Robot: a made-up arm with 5 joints.
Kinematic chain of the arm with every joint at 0, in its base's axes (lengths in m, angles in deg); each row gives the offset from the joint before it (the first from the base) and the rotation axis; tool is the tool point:
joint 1: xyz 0 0 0.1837 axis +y
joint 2: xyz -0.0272 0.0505 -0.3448 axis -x
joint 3: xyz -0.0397 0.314 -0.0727 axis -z
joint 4: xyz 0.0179 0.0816 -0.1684 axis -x
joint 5: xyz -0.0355 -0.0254 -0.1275 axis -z
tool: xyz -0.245 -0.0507 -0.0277
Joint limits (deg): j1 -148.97..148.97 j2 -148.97..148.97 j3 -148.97..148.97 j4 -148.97..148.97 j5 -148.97..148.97
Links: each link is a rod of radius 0.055 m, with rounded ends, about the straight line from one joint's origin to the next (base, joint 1, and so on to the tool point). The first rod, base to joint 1, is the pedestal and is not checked.
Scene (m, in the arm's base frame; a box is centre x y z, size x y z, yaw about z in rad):
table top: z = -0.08
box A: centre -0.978 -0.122 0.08 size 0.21 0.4 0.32 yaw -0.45
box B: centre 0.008 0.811 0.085 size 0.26 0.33 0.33 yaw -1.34
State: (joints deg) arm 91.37 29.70 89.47 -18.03 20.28
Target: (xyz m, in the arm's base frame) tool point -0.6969 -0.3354 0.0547
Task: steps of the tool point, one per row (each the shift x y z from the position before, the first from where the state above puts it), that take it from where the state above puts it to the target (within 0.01 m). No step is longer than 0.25 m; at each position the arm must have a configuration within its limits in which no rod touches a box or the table.
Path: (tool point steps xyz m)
1: -0.0045 -0.0724 0.1610
2: 0.0325 -0.0830 0.1663
3: 0.0749 -0.0896 0.1636
4: 0.0792 -0.1646 0.0854
5: 0.1288 -0.1534 0.0664
6: 0.1661 -0.1261 0.0379
7: -0.1107 -0.0149 -0.1547
8: -0.0713 -0.0031 -0.1621
9: -0.0362 0.0032 -0.1586
10: -0.0066 0.0042 -0.1491
11: 0.0190 0.0005 -0.1366

